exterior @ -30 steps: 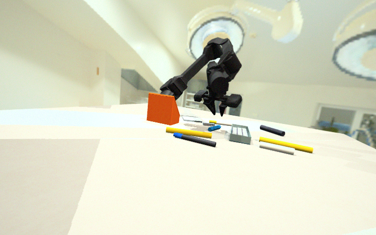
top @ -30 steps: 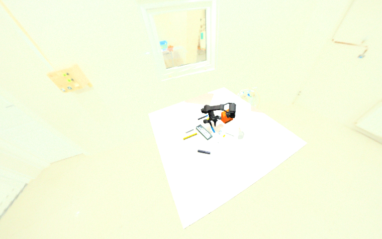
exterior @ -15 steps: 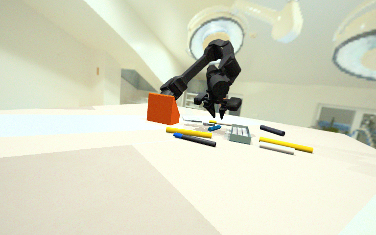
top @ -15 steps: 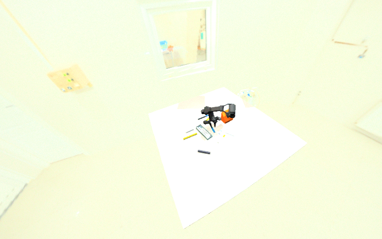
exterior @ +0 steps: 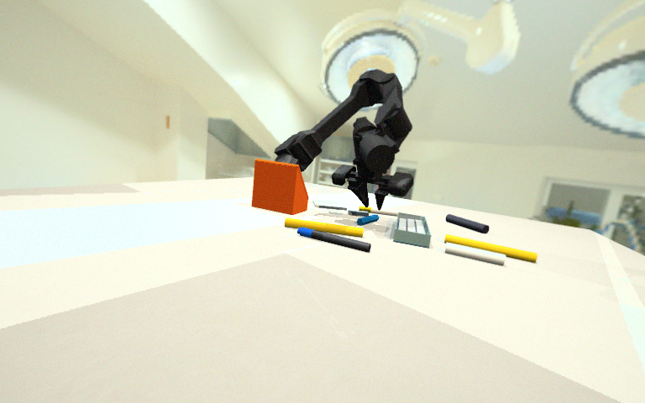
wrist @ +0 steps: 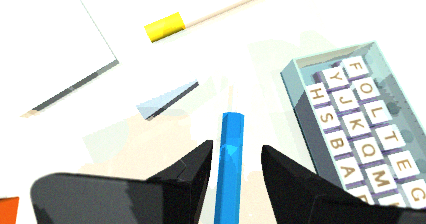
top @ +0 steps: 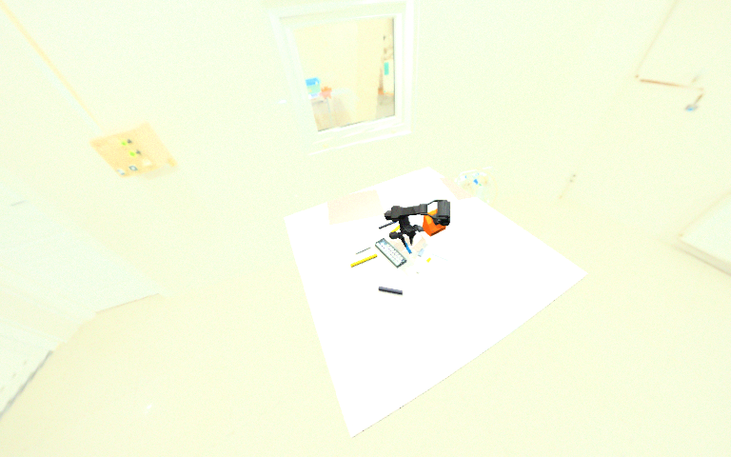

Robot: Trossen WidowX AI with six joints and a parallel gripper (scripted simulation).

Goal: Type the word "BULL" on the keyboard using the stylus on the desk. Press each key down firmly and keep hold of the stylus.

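The stylus lies 1 cm to the left of my gripper tip and 3 cm below it.
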